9 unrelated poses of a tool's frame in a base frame.
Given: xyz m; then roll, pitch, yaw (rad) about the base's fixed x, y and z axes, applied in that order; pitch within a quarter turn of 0, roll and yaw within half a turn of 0.
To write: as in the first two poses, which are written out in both.
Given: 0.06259 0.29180 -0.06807 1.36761 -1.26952 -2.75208
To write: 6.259 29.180 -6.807 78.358 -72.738 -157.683
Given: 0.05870 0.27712 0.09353 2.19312 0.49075 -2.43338
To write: 5.870 27.712 9.353 125.657 28.118 -139.422
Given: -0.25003 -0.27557 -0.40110 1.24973 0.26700 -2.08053
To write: -25.003 -27.557 -40.110 71.604 15.298 -119.206
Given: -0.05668 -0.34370 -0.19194 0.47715 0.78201 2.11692
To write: -5.668 -34.370 -19.194 27.339 44.806 121.291
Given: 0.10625 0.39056 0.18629 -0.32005 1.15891 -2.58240
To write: 10.625 39.056 18.629 -18.338 66.401 -147.961
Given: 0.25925 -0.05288 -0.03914 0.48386 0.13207 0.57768
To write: 25.925 -5.288 -3.914 27.723 7.567 33.099
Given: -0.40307 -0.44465 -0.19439 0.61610 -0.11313 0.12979
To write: -40.307 -44.465 -19.439 35.300 -6.482 7.436
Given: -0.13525 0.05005 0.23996 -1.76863 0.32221 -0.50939
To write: -13.525 5.005 23.996 -101.335 18.461 -29.186
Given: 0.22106 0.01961 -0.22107 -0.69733 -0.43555 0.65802
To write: 22.106 1.961 -22.107 -39.954 -24.955 37.702
